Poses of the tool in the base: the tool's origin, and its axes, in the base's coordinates. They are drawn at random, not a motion.
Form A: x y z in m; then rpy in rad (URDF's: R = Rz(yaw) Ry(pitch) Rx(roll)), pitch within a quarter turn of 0, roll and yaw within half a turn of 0.
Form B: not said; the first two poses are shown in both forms.
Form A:
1: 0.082, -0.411, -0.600, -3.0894, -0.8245, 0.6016
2: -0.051, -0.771, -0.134, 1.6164, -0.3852, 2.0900
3: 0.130, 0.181, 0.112, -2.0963, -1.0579, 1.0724
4: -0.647, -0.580, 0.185, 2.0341, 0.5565, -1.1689
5: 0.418, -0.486, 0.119, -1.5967, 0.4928, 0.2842
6: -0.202, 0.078, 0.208, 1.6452, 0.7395, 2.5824
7: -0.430, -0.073, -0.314, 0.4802, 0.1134, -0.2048
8: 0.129, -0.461, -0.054, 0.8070, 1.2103, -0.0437
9: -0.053, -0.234, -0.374, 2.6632, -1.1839, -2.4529
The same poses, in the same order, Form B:
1: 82, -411, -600, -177.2, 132.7, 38.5
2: -51, -771, -134, 112.1, 92.4, 30.7
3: 130, 181, 112, -154.0, 104.3, 124.6
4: -647, -580, 185, 55.2, 112.3, -171.8
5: 418, -486, 119, -61.8, 91.3, 107.0
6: -202, 78, 208, 47.6, 93.1, 55.1
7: -430, -73, -314, 76.2, 28.2, -89.5
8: 129, -461, -54, 15.2, 75.9, -50.6
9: -53, -234, -374, 169.4, 109.6, -169.8
